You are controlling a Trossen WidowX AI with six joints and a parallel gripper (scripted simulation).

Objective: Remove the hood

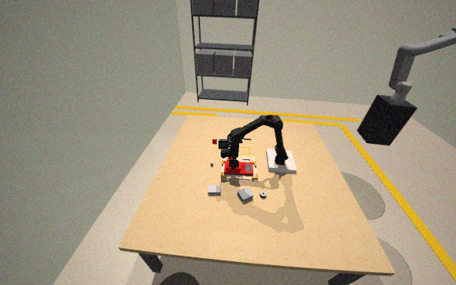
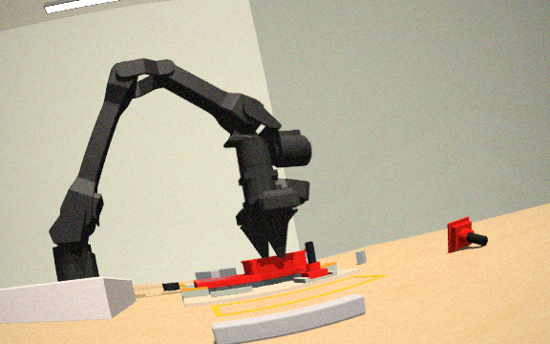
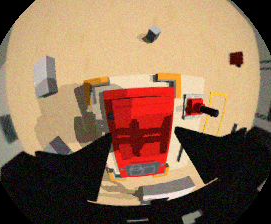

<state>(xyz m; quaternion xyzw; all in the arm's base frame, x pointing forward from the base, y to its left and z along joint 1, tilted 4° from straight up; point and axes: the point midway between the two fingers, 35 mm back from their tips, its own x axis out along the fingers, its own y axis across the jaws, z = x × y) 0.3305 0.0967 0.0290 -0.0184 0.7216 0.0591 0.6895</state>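
The red hood is right at my gripper tip. Also, from my gripper tip: small wheel: 210 mm behind, 180 mm to the left, 40 mm below.
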